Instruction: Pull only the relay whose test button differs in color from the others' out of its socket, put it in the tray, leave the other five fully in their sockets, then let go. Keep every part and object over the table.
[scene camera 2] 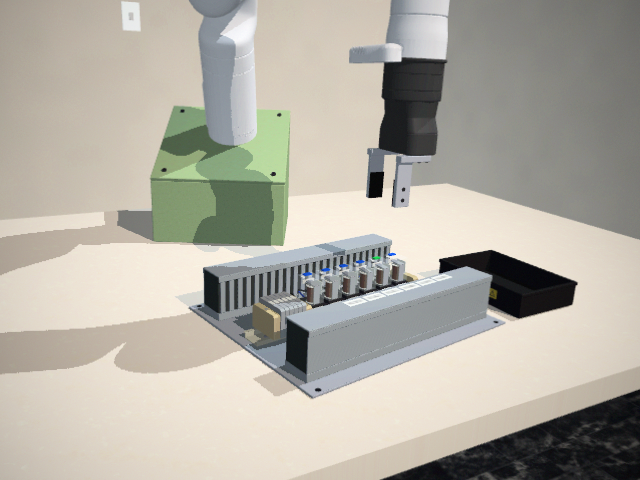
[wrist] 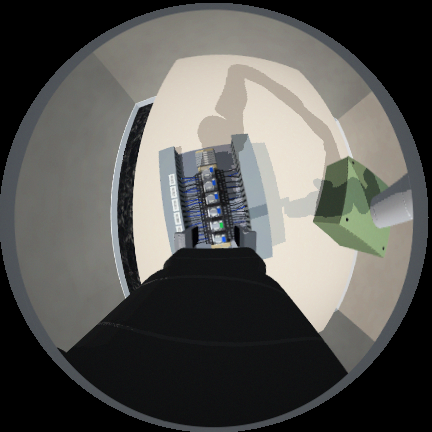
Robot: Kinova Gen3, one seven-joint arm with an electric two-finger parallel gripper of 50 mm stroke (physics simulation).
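Frame: origin at the arm's base, x ahead, y left, z up, level; centimetres.
Where they show: gripper, fingertip midpoint: (scene camera 2: 386,201) (wrist: 215,232); arm's base at its link origin: (scene camera 2: 232,131) (wrist: 378,211).
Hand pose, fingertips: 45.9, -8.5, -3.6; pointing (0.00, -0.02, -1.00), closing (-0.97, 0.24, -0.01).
Each offset is from my fingertips to the top centre of the thing, as dx, dy, dz. "spot": to the spot under its first point.
The relay with the green test button @(-0.1, -0.3, -7.9) (scene camera 2: 381,274) (wrist: 216,226) stands upright in the socket row, second from the end nearest the tray. The five relays with blue buttons, such as the far-end one @(-1.2, -12.1, -7.9) (scene camera 2: 313,291) (wrist: 207,174), stand in the same row. My gripper (scene camera 2: 387,200) (wrist: 215,232) is open and empty, pointing down well above the row. In the wrist view its fingers appear on either side of the row's end by the green-button relay. The black tray @(spot: +15.8, +16.8, -12.8) (scene camera 2: 547,298) stands beyond the panel's right end in the scene view; it does not show in the wrist view.
Grey wiring ducts flank the relays: a front one @(+8.5, -6.8, -8.5) (scene camera 2: 392,322) (wrist: 169,187) with white labels and a slotted rear one @(-9.7, -5.1, -8.5) (scene camera 2: 299,258) (wrist: 254,200). Terminal blocks @(-1.6, -16.3, -10.1) (scene camera 2: 284,303) (wrist: 205,157) sit at the row's left end. The green arm base (scene camera 2: 219,211) (wrist: 332,197) stands behind.
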